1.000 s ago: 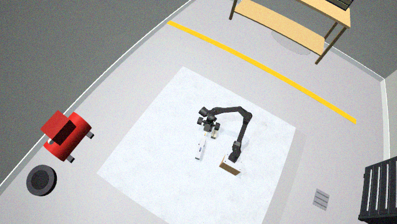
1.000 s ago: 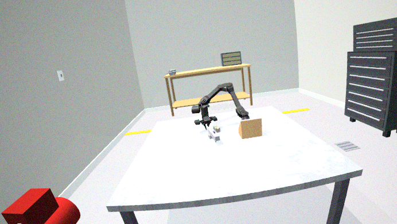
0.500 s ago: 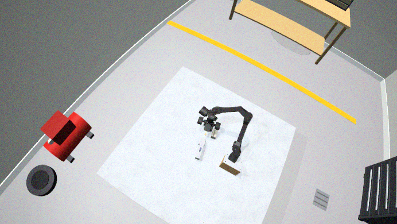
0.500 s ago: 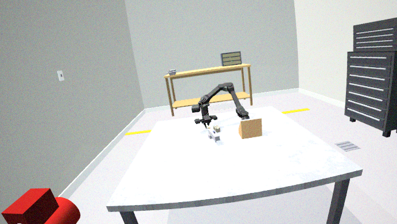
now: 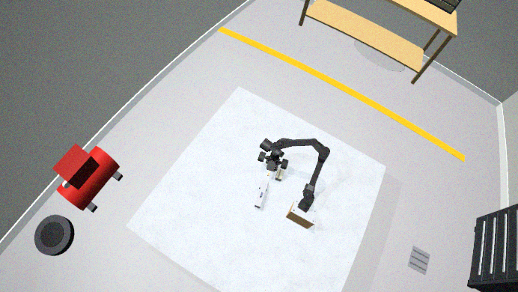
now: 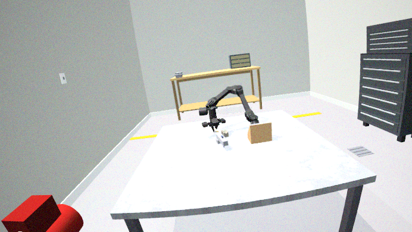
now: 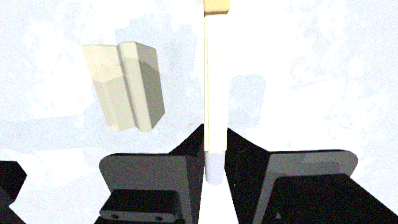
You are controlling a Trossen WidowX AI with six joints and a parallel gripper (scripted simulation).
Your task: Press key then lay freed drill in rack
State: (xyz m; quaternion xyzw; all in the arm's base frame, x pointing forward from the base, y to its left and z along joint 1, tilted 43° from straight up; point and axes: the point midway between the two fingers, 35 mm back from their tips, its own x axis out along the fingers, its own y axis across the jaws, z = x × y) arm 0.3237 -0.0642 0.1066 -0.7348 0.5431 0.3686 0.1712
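My gripper tip is now 80 mm past the rack block, 10 mm to the right of it and 10 mm above it. The rest, counted from my gripper tip: grey fixture (70 mm behind, 190 mm to the left, 10 mm above); dark blue piece (80 mm behind, 220 mm to the left, 20 mm above).
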